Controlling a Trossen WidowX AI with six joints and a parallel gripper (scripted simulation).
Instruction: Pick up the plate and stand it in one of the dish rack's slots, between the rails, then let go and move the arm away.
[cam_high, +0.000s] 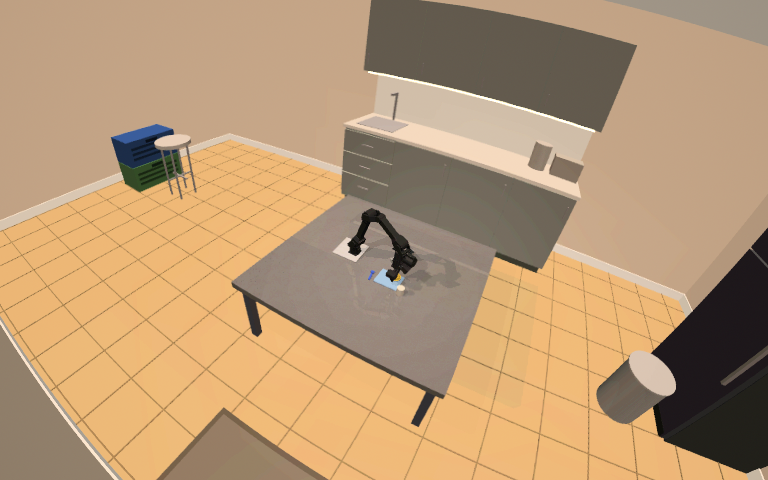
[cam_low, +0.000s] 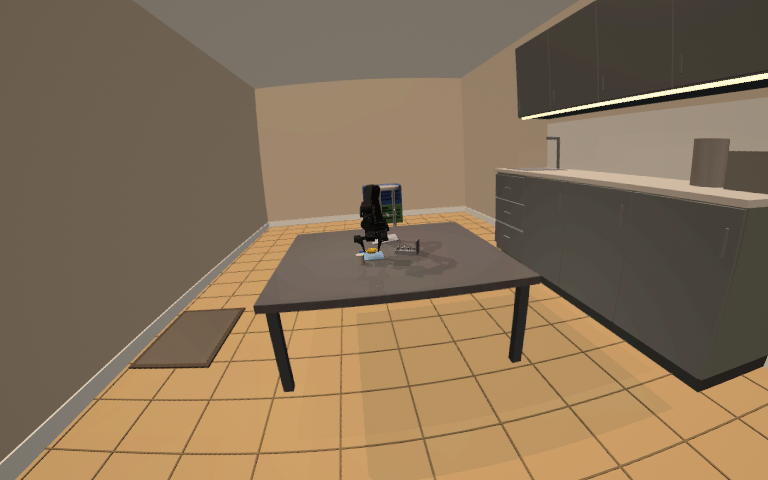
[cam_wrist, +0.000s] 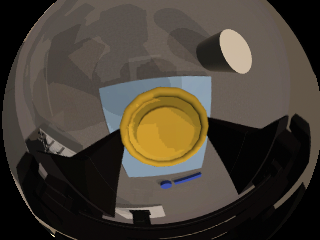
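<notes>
My gripper tip is now 21 cm to the right of the grey dish rack, 6 cm past it and 1 cm above it. From my gripper tip the other things lie so: orange plate: 1 cm above; blue utensil: 14 cm behind, 3 cm to the right, 3 cm below; beige cup: 8 cm ahead, 6 cm to the right, 1 cm below.
</notes>
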